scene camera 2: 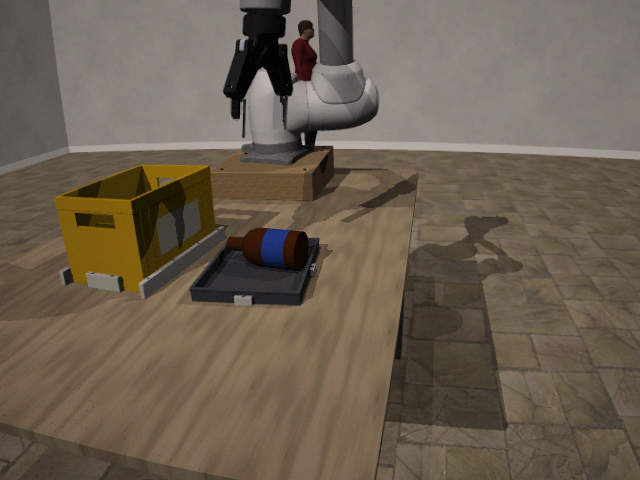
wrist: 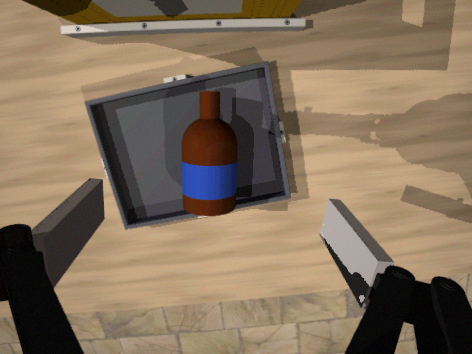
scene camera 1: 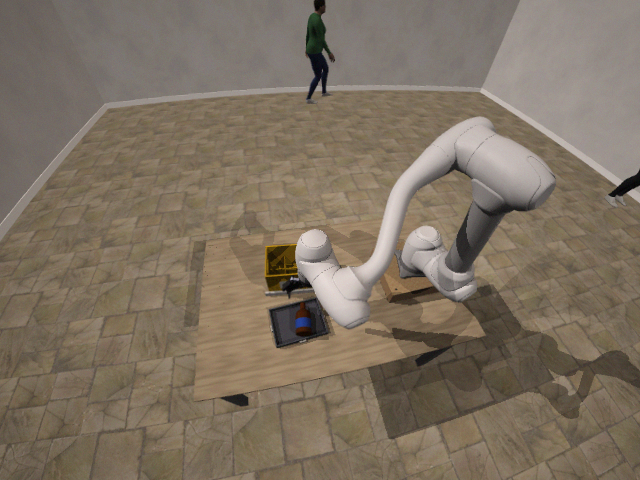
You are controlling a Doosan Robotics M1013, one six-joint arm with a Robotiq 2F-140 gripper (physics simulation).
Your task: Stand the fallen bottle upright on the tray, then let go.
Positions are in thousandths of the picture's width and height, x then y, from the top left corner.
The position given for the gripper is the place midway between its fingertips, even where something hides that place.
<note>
In view: the gripper (scene camera 2: 405, 276).
The gripper also shows in the wrist view (wrist: 459, 589).
</note>
